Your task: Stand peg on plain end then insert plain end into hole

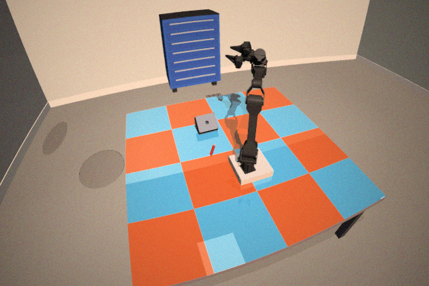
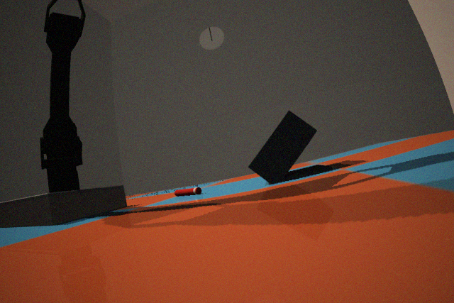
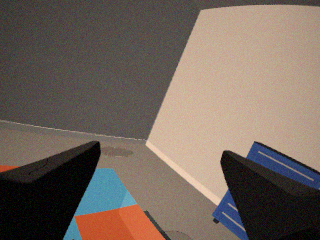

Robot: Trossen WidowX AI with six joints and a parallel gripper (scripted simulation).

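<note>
Right now the red peg is 16 cm behind my gripper tip, 16 cm to the left of it and 52 cm below it. Round my gripper tip: sloped panel: 4 cm ahead, 14 cm to the left, 48 cm below; then flat panel foot: 5 cm ahead, 14 cm to the left, 53 cm below.
</note>
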